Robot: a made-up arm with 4 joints.
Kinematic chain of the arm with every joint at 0, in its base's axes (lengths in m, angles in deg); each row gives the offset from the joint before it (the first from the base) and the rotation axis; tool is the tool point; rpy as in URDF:
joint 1: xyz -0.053 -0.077 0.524 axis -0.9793 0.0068 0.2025
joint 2: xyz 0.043 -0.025 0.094 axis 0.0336 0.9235 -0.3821
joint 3: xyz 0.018 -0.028 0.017 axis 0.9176 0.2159 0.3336
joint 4: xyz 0 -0.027 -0.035 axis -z
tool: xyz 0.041 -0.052 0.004 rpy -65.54 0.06 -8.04
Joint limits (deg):
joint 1: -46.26..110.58
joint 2: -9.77..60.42
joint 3: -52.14..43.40
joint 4: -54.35..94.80
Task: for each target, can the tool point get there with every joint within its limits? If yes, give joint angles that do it. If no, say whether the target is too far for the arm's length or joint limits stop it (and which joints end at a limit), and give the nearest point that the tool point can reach.
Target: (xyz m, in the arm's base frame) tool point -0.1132 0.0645 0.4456
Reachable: no: joint limits stop it (at a limit: joint 1, joint 2, joint 3, joint 4) | nearest point -0.0708 0.1060 0.5540 | short by 0.124 m
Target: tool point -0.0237 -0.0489 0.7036
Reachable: yes | joints 60.44 44.47 -17.39 48.57
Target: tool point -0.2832 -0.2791 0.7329
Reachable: no: too far | nearest point -0.0753 -0.2033 0.6287 | short by 0.245 m
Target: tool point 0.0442 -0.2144 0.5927
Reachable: yes | joints -3.35 13.69 -8.27 -13.88
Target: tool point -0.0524 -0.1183 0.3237
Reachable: no: joint limits stop it (at a limit: joint 1) | nearest point -0.0372 -0.1651 0.4620 | short by 0.147 m
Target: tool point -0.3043 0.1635 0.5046
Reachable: no: too far | nearest point -0.0758 0.0988 0.5608 | short by 0.244 m
